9 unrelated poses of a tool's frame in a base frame.
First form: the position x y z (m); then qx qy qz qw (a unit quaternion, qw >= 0).
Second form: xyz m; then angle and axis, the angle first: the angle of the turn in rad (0 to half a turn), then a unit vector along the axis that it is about. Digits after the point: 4 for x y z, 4 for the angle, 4 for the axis.
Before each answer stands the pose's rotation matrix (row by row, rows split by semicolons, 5 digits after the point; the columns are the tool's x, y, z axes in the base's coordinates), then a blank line. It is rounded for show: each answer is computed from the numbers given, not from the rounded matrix.
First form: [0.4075 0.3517 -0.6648 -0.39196 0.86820 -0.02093 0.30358]
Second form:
-0.50841 -0.66789 0.54354; -0.69331 0.69186 0.20164; -0.51073 -0.27432 -0.81480

[0.4075 0.3517 -0.6648 2.5247 -0.4114 0.9112 -0.0220]
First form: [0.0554 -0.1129 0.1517 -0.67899 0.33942 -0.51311 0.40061]
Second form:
0.24303 -0.04981 0.96874; -0.87204 -0.44861 0.19570; 0.42484 -0.89234 -0.15246

[0.0554 -0.1129 0.1517 2.3172 -0.7411 0.3704 -0.5600]
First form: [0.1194 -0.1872 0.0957 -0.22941 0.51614 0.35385 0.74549]
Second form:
0.21678 -0.76440 0.60720; 0.29077 0.64432 0.70732; -0.93191 0.02323 0.36194

[0.1194 -0.1872 0.0957 1.4590 -0.3442 0.7744 0.5309]
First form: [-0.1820 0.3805 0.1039 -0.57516 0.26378 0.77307 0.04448]
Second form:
-0.33443 -0.37220 -0.86581; -0.23466 -0.85688 0.45900; -0.91274 0.35667 0.19923

[-0.1820 0.3805 0.1039 3.0526 -0.5757 0.2640 0.7738]
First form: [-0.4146 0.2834 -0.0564 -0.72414 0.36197 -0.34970 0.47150]
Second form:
0.49338 -0.19447 0.84780; -0.85400 -0.29333 0.42970; 0.16513 -0.93602 -0.31080

[-0.4146 0.2834 -0.0564 2.1596 -0.8211 0.4105 -0.3965]
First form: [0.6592 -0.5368 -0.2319 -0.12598 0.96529 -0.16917 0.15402]
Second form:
-0.92081 -0.19110 0.33997; -0.29533 0.91102 -0.28779; -0.25472 -0.36540 -0.89532

[0.6592 -0.5368 -0.2319 2.8323 -0.1275 0.9769 -0.1712]
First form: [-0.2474 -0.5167 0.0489 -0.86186 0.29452 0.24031 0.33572]
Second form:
0.71102 -0.66902 -0.21647; -0.34632 -0.60110 0.72024; -0.61198 -0.43713 -0.65909

[-0.2474 -0.5167 0.0489 2.4569 -0.9150 0.3127 0.2551]
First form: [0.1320 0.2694 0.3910 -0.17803 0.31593 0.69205 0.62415]
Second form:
-0.15749 -0.97637 0.14796; 0.75139 -0.02125 0.65951; -0.64078 0.21504 0.73699

[0.1320 0.2694 0.3910 1.7935 -0.2279 0.4044 0.8858]
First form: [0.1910 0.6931 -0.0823 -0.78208 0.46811 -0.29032 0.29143]
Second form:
0.39317 -0.56299 0.72695; -0.90142 -0.39188 0.18404; 0.18127 -0.72765 -0.66156

[0.1910 0.6931 -0.0823 2.5501 -0.8176 0.4894 -0.3035]
